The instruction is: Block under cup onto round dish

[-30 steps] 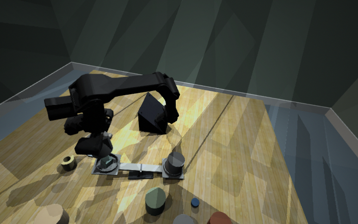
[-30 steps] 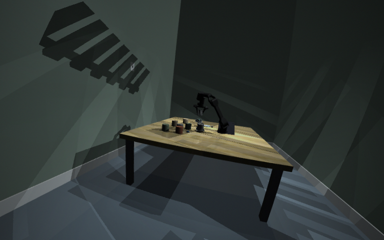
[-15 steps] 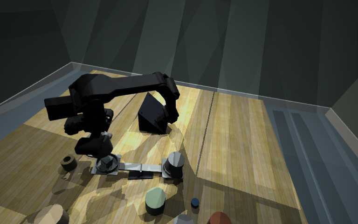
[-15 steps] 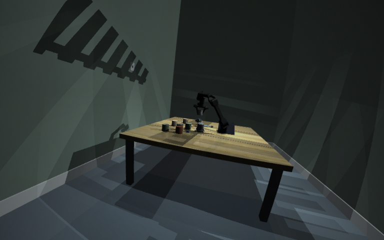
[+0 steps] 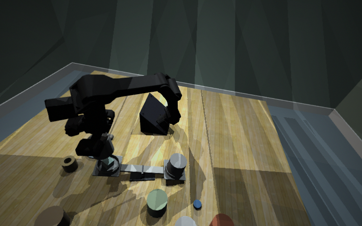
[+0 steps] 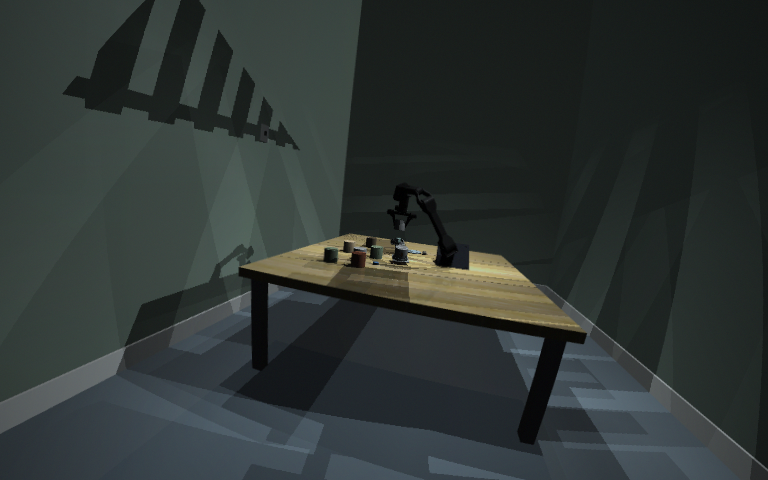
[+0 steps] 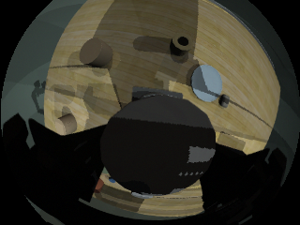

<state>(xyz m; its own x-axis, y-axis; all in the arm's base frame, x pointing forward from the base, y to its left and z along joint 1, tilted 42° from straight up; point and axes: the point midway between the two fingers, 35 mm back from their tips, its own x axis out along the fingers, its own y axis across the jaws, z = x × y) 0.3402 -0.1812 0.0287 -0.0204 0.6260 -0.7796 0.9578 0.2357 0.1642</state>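
The teal block lies 8 cm below my gripper tip and 1 cm to the left of it. The rest, counted from my gripper tip: blue disc (37 cm to the left, 17 cm below, 2 cm ahead); then pale round dish (17 cm below, 11 cm to the right, 10 cm behind); then tan ring (16 cm to the right, 15 cm below, 1 cm ahead).
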